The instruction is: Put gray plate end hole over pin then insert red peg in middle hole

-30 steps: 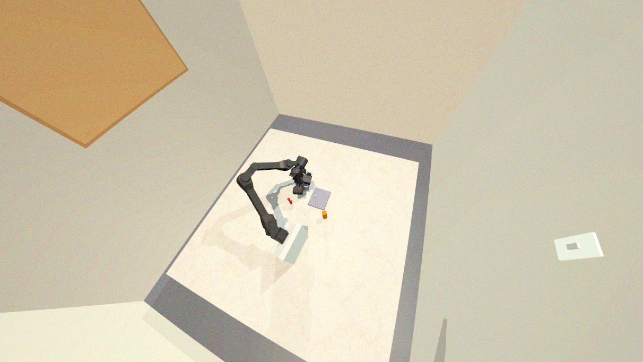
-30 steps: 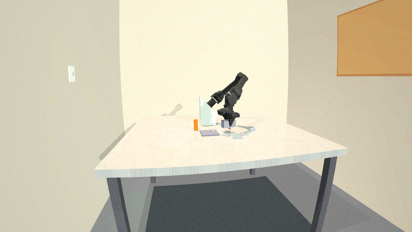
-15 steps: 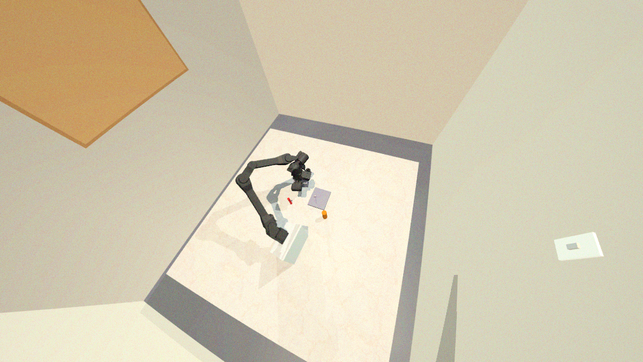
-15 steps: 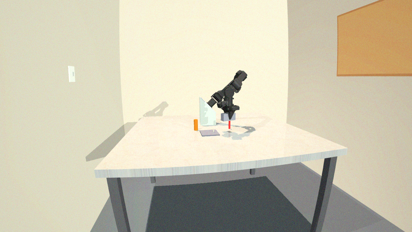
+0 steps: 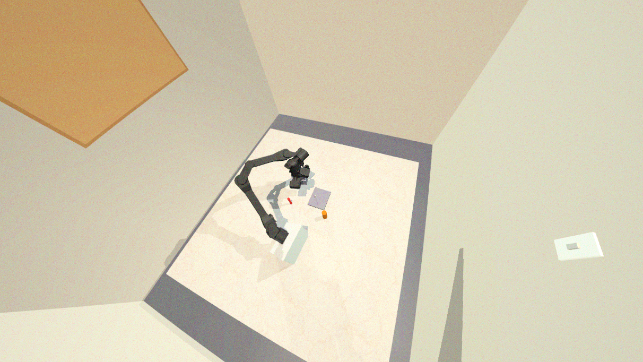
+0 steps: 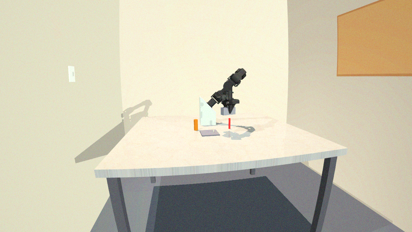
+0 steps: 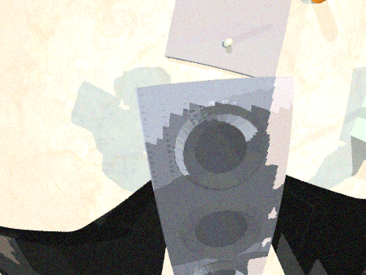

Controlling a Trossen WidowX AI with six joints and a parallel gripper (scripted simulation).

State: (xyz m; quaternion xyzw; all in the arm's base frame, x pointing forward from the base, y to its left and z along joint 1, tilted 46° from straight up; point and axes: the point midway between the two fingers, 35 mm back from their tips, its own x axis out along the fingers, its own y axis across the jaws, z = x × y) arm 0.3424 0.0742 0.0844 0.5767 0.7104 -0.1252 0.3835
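Right now the base is 120 mm to the right of my gripper tip and 130 mm below it. The rest, counted from my gripper tip: red peg: 120 mm behind, 30 mm to the left, 100 mm below; then orange cylinder: 100 mm behind, 230 mm to the right, 100 mm below; then gray plate: 30 mm above.
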